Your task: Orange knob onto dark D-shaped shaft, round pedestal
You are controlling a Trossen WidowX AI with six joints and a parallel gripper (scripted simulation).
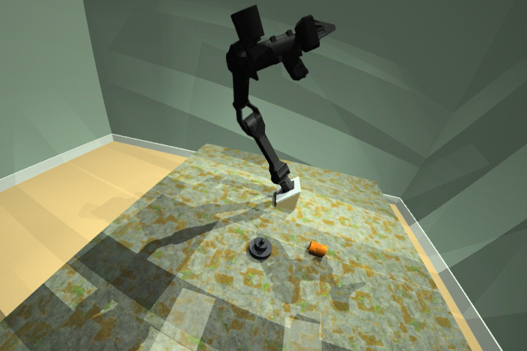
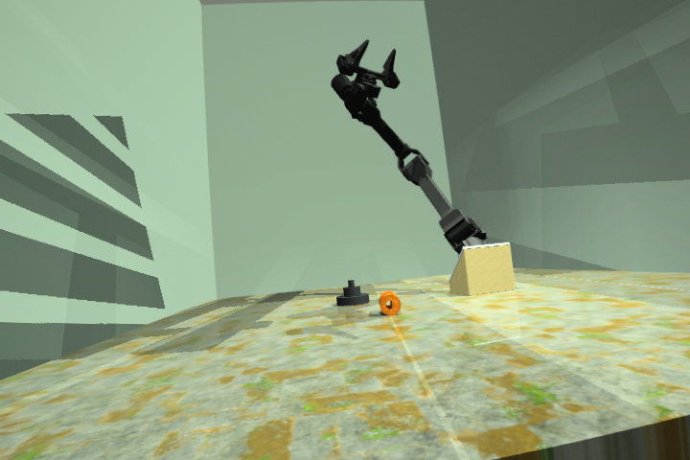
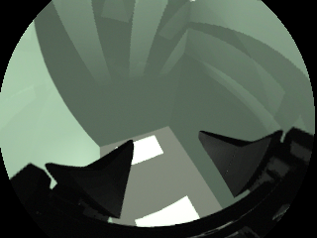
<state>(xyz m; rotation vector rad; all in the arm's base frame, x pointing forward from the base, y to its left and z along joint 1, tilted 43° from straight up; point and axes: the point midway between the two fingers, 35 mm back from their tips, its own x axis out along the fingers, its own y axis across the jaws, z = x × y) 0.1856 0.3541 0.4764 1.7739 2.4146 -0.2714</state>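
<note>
Now: the orange knob 10 cm ahead of my gripper tip, 16 cm to the left of it and 66 cm below it. Also, from my gripper tip: D-shaped shaft 14 cm ahead, 5 cm to the right, 65 cm below.
</note>
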